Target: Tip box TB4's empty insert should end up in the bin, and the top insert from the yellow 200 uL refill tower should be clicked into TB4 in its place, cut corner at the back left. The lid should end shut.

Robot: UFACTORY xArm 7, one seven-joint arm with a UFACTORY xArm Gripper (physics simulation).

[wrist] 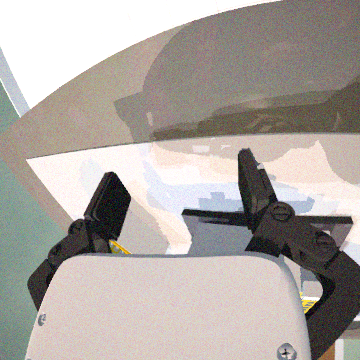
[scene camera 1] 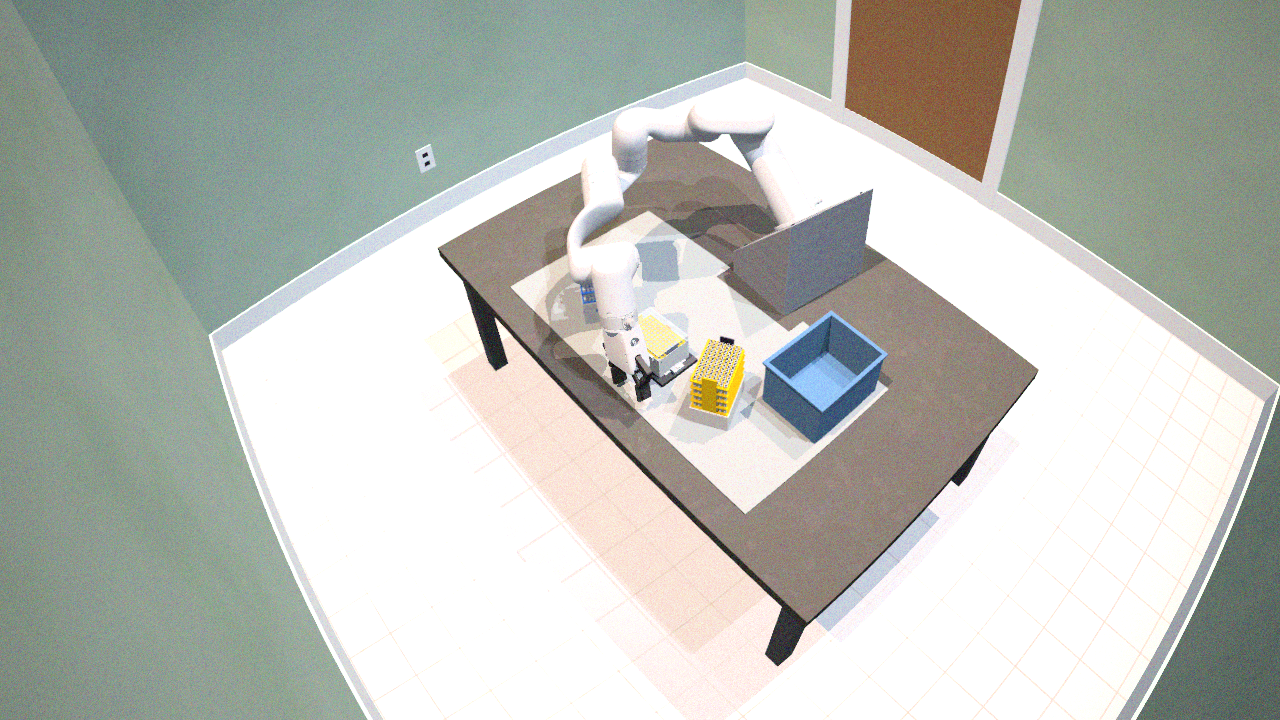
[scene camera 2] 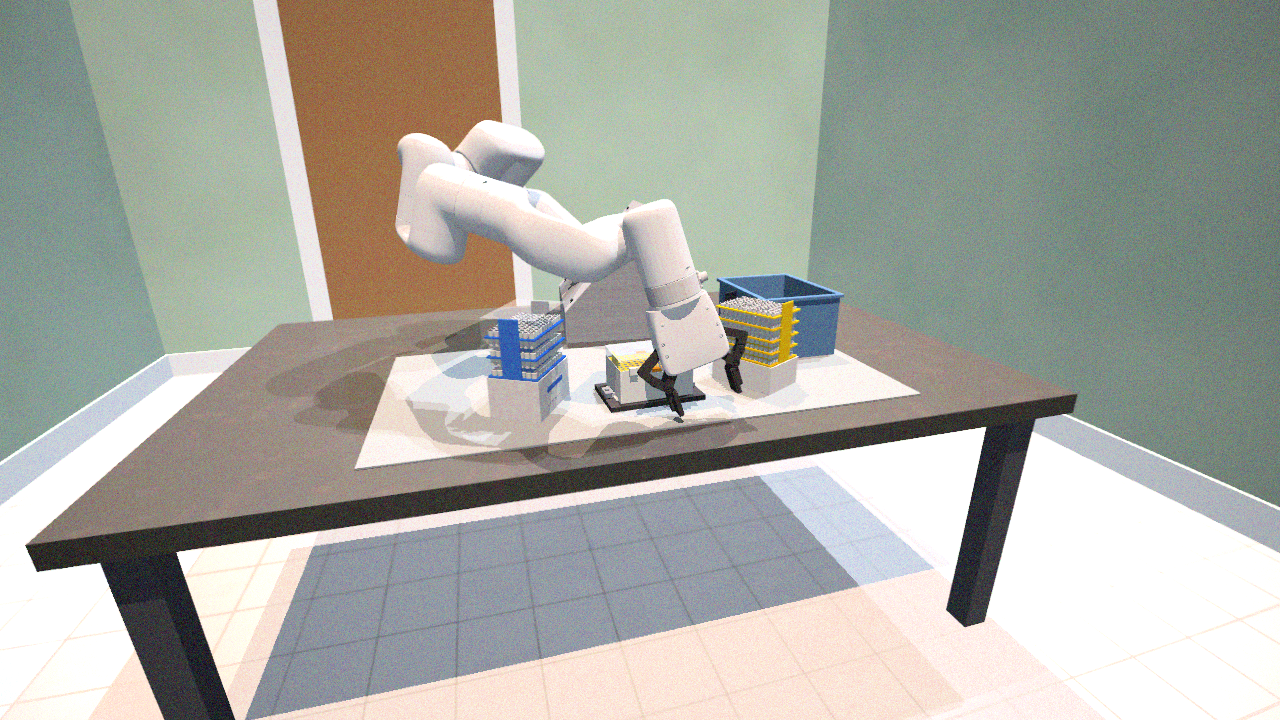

Labels:
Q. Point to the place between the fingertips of the gripper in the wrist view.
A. At 176,176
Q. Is the gripper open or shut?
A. Open.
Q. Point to a tip box TB4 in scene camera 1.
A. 667,345

